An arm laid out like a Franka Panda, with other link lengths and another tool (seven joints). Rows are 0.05 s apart.
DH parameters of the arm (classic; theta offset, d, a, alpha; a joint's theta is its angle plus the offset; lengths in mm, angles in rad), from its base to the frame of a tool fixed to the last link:
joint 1: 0 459.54 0 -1.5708
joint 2: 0 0 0 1.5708
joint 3: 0 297.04 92.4 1.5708
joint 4: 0 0 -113.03 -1.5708
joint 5: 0 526.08 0 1.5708
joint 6: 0 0 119.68 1.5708
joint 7: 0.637 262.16 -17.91 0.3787
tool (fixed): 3.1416 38.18 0 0
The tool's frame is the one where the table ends.
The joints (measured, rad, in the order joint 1, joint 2, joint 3, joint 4, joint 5, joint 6, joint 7), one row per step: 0.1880, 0.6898, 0.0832, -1.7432, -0.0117, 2.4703, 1.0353; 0.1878, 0.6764, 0.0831, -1.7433, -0.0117, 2.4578, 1.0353; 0.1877, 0.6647, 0.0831, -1.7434, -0.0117, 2.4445, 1.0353; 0.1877, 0.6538, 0.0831, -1.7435, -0.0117, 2.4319, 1.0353; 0.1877, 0.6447, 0.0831, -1.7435, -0.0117, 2.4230, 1.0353; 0.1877, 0.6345, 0.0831, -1.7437, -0.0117, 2.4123, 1.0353; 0.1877, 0.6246, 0.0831, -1.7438, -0.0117, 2.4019, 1.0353; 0.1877, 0.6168, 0.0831, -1.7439, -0.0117, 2.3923, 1.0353; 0.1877, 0.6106, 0.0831, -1.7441, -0.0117, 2.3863, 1.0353; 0.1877, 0.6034, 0.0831, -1.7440, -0.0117, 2.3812, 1.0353; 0.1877, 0.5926, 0.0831, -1.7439, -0.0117, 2.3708, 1.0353; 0.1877, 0.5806, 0.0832, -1.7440, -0.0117, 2.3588, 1.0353; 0.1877, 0.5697, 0.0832, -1.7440, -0.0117, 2.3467, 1.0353; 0.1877, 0.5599, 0.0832, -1.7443, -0.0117, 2.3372, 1.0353
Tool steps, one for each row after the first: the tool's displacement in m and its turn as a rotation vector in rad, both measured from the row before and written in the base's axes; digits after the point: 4 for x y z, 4 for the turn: 0.0023, 0.0000, 0.0093, -0.0008, -0.0010, 0.0003; 0.0012, -0.0001, 0.0077, -0.0013, 0.0014, 0.0005; 0.0009, 0.0000, 0.0072, -0.0013, 0.0015, 0.0005; 0.0012, 0.0001, 0.0063, -0.0006, -0.0004, 0.0004; 0.0010, 0.0000, 0.0069, -0.0009, 0.0005, 0.0005; 0.0009, 0.0000, 0.0067, -0.0009, 0.0004, 0.0004; 0.0003, -0.0001, 0.0051, -0.0011, 0.0017, 0.0004; 0.0006, 0.0000, 0.0042, -0.0005, -0.0001, 0.0002; 0.0014, 0.0002, 0.0054, 0.0000, -0.0023, 0.0002; 0.0012, 0.0000, 0.0076, -0.0007, -0.0007, 0.0004; 0.0009, 0.0001, 0.0083, -0.0009, -0.0001, 0.0005; 0.0005, -0.0001, 0.0074, -0.0011, 0.0010, 0.0004; 0.0006, -0.0001, 0.0067, -0.0007, -0.0002, 0.0004
